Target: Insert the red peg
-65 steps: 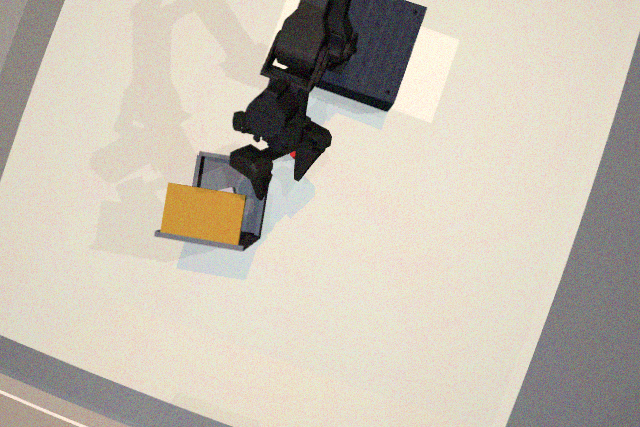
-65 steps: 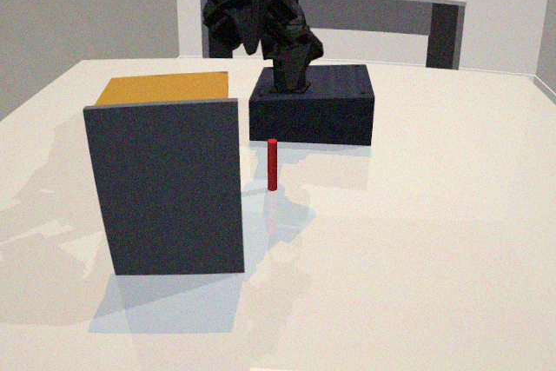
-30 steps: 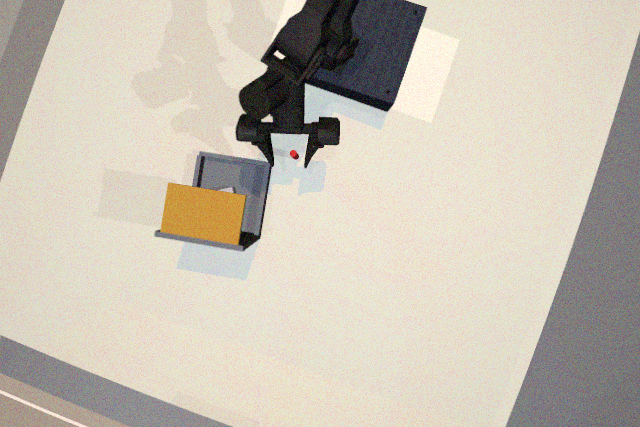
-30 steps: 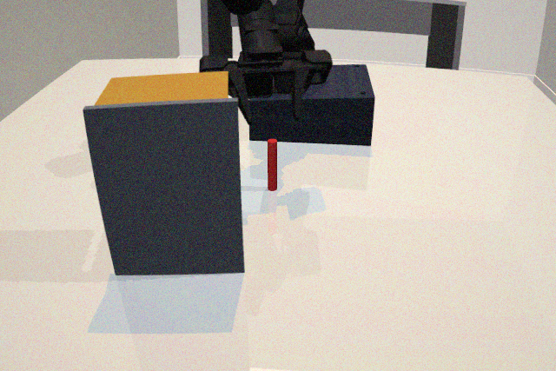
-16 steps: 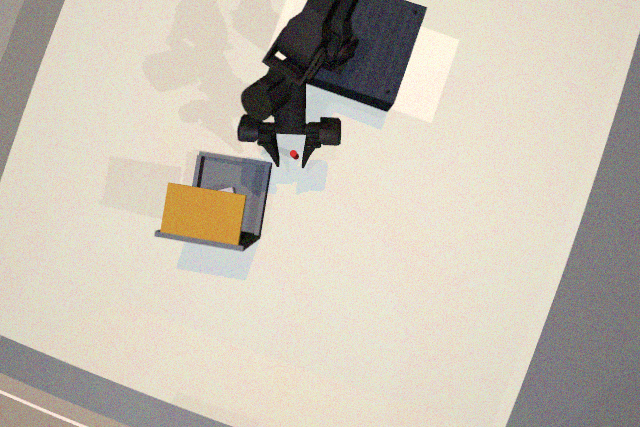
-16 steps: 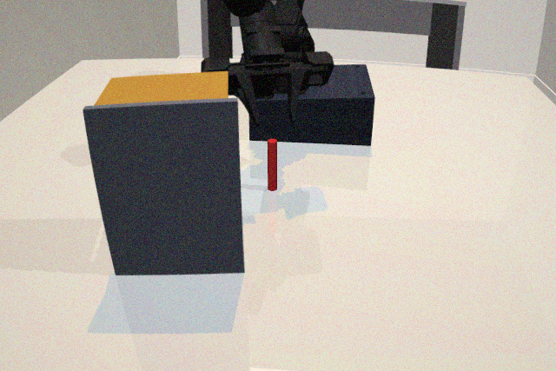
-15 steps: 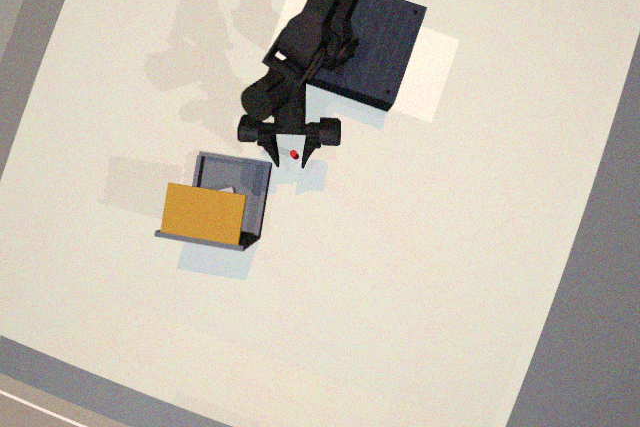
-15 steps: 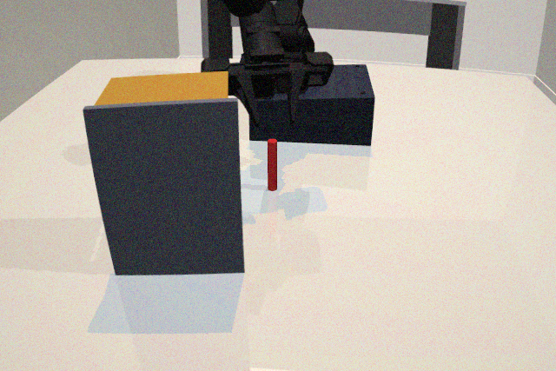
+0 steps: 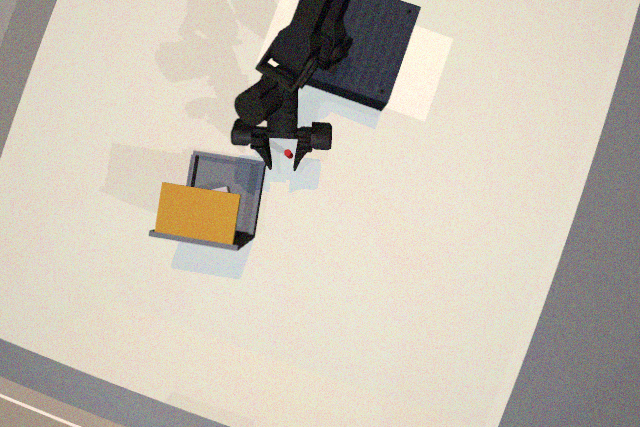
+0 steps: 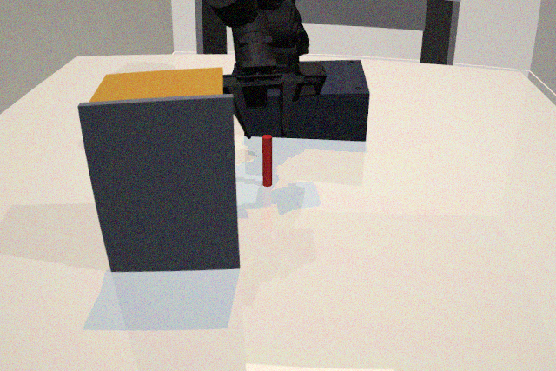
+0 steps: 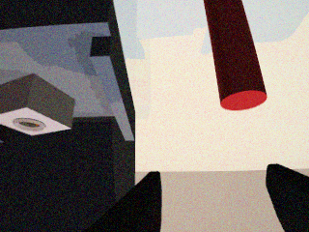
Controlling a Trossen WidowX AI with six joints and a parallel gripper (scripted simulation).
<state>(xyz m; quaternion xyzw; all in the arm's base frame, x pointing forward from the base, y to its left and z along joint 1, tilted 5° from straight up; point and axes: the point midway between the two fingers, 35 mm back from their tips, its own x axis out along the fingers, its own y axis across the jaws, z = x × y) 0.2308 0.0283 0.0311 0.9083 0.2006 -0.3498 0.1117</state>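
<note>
Now: the red peg 30 mm behind my gripper tip, 10 mm to the right of it and 60 mm below it. Also, from my gripper tip: dark back wall (190 mm ahead, 70 mm to the right, 20 mm above); then orange roof (140 mm ahead, 80 mm to the right, 120 mm above).
</note>
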